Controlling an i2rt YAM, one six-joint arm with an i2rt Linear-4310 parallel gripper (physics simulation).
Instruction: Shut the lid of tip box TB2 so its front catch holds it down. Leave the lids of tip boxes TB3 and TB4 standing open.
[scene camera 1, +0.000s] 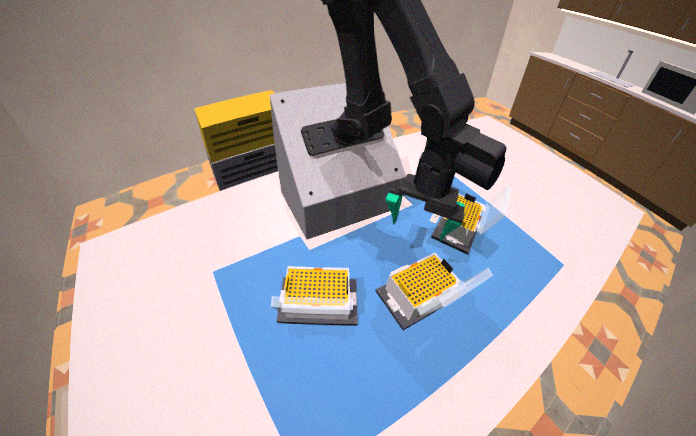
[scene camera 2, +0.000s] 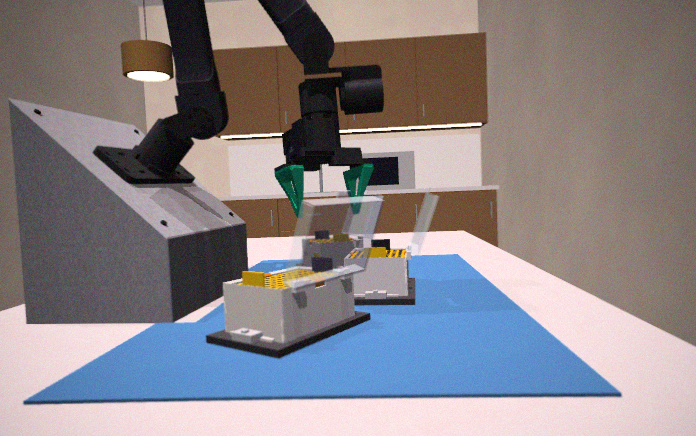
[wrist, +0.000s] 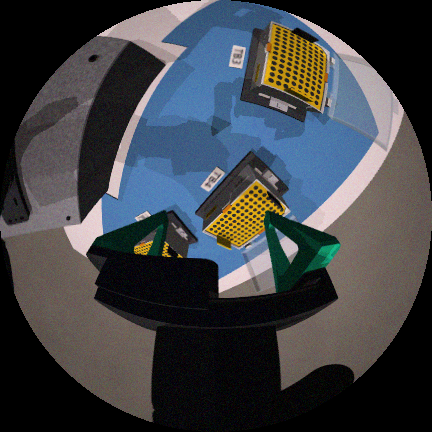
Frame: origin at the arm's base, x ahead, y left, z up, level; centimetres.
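Seen in the pictures: gripper, fingertip midpoint: (scene camera 1: 417, 231) (scene camera 2: 328, 215) (wrist: 215, 215); arm's base, link origin: (scene camera 1: 343, 133) (scene camera 2: 148, 169).
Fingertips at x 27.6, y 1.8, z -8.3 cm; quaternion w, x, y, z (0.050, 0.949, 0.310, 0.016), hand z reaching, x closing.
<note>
Pixels of each thing's top centre, then the offset from my fingertips to it. Level surfaces: height alone.
- Tip box TB2, top centre: (scene camera 2: 290, 264) (scene camera 1: 316, 282) (wrist: 152, 260) dz -4.2, dx -1.2, dy -21.5 cm
- TB4, top centre: (scene camera 2: 377, 243) (wrist: 247, 227) (scene camera 1: 427, 274) dz -4.2, dx +7.5, dy -2.2 cm
- TB3, top centre: (wrist: 307, 58) (scene camera 2: 330, 232) (scene camera 1: 466, 207) dz -4.2, dx -3.0, dy +20.3 cm
- blue mat, surface height: dz -11.6 cm
Tip box TB2 (scene camera 1: 315, 287) (scene camera 2: 318, 302) (wrist: 145, 248) is the left box in scene view 1 and the nearest in scene view 2. Its clear lid (scene camera 2: 336, 223) stands open; in the wrist view a finger and the gripper body partly hide the box. TB4 (scene camera 1: 423, 282) (scene camera 2: 382, 277) (wrist: 245, 215) sits turned in the middle, its lid (scene camera 1: 464, 292) (scene camera 2: 425, 220) open. TB3 (scene camera 1: 471, 213) (wrist: 297, 65) is at the back right in scene view 1, its lid (scene camera 1: 498, 205) (wrist: 355, 95) open. My gripper (scene camera 1: 419, 231) (scene camera 2: 327, 214) (wrist: 215, 215) is open and empty, above the boxes.
The boxes sit on dark bases on a blue mat (scene camera 1: 287, 359) (scene camera 2: 462, 354) (wrist: 200, 65). The grey wedge-shaped arm mount (scene camera 1: 318, 215) (scene camera 2: 102, 231) (wrist: 105, 65) stands beside the mat. A yellow and dark drawer unit (scene camera 1: 233, 115) is behind it.
</note>
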